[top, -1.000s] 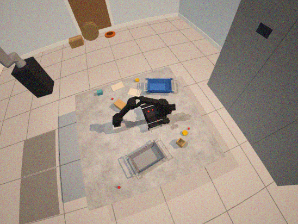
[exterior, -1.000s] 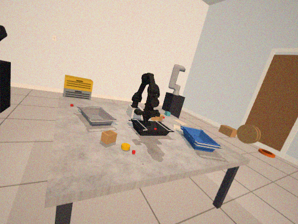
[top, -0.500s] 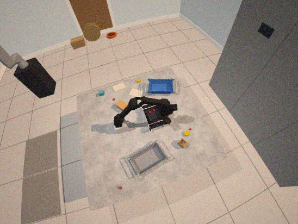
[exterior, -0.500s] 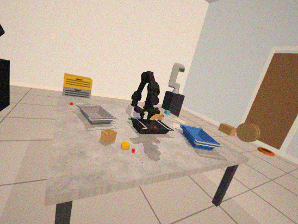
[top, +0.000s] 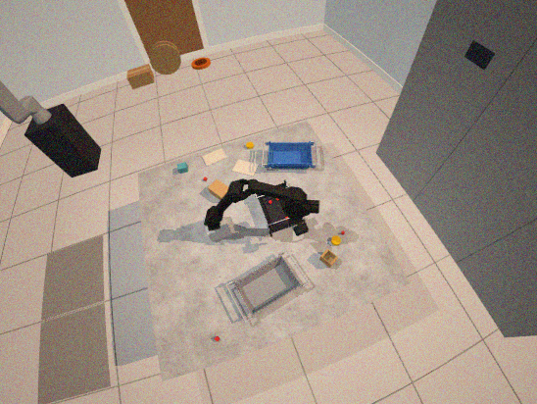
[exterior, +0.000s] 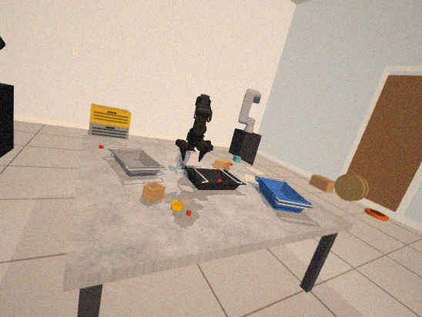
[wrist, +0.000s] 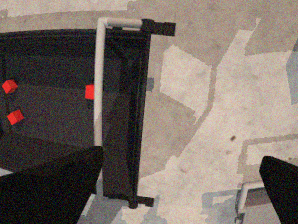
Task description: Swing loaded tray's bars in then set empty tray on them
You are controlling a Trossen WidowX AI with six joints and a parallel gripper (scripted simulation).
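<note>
Now: gripper tip 23 cm to the left of the grey tray, 21 cm past it and 9 cm above it. From my gripper tip the other things lie so: tan box (19 cm to the right, 13 cm ahead, 12 cm below); then red block (27 cm ahead, 13 cm below, 8 cm to the right); then tan block (39 cm to the left, 34 cm behind, 11 cm below).
</note>
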